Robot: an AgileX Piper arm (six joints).
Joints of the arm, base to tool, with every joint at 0 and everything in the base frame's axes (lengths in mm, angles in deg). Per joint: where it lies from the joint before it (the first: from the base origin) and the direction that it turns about. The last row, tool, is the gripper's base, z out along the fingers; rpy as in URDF.
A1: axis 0 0 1 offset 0 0 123
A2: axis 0 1 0 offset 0 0 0
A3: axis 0 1 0 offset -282.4 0 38.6
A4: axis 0.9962 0 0.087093 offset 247.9 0 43.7
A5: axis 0 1 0 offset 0 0 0
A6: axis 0.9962 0 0.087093 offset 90.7 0 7.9
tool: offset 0 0 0 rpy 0 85 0
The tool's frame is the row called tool.
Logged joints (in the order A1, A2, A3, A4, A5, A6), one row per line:
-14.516, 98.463, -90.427, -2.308, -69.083, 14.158
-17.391, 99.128, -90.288, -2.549, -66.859, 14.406
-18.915, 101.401, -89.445, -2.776, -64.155, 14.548
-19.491, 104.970, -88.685, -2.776, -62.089, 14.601
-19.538, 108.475, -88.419, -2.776, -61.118, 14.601
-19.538, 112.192, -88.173, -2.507, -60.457, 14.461
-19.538, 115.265, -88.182, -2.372, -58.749, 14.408
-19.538, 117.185, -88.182, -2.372, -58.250, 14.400
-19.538, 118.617, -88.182, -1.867, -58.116, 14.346
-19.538, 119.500, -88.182, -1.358, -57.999, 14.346
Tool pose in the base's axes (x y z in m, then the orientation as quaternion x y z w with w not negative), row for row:
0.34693, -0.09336, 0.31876, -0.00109, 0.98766, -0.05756, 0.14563
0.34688, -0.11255, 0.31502, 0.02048, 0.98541, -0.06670, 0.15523
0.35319, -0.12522, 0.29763, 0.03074, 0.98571, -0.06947, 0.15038
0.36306, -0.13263, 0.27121, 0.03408, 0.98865, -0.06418, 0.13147
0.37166, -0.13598, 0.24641, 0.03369, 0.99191, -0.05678, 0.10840
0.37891, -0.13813, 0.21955, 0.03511, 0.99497, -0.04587, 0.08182
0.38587, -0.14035, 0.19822, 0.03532, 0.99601, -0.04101, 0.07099
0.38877, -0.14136, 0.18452, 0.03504, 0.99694, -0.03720, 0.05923
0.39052, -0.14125, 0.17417, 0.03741, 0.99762, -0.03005, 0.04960
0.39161, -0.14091, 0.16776, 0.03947, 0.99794, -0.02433, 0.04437
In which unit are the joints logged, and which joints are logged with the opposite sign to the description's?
The joints are logged in degrees. Opposite sign: A5, A6.
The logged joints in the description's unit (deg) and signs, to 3 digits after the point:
-14.516, 98.463, -90.427, -2.308, 69.083, -14.158
-17.391, 99.128, -90.288, -2.549, 66.859, -14.406
-18.915, 101.401, -89.445, -2.776, 64.155, -14.548
-19.491, 104.970, -88.685, -2.776, 62.089, -14.601
-19.538, 108.475, -88.419, -2.776, 61.118, -14.601
-19.538, 112.192, -88.173, -2.507, 60.457, -14.461
-19.538, 115.265, -88.182, -2.372, 58.749, -14.408
-19.538, 117.185, -88.182, -2.372, 58.250, -14.400
-19.538, 118.617, -88.182, -1.867, 58.116, -14.346
-19.538, 119.500, -88.182, -1.358, 57.999, -14.346

